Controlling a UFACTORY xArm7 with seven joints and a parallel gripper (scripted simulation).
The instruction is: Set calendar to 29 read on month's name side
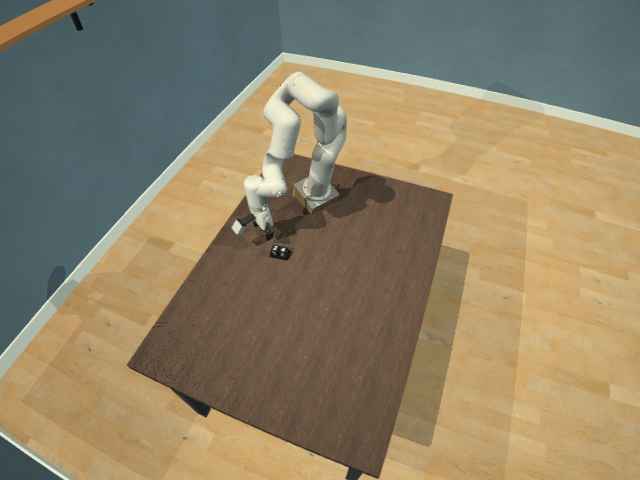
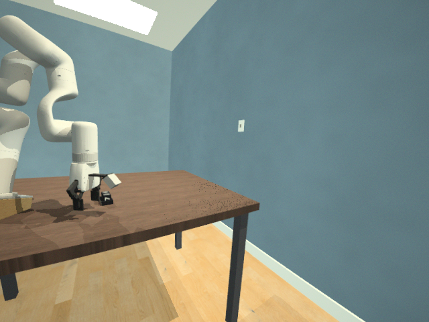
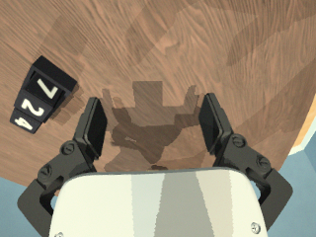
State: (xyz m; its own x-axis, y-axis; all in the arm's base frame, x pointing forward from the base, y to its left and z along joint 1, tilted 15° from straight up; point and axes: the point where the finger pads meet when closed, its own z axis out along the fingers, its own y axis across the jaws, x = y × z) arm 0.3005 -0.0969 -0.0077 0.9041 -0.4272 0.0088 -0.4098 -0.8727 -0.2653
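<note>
My gripper is now 110 mm to the right of the black tray, 50 mm short of it and 30 mm above it.
</note>
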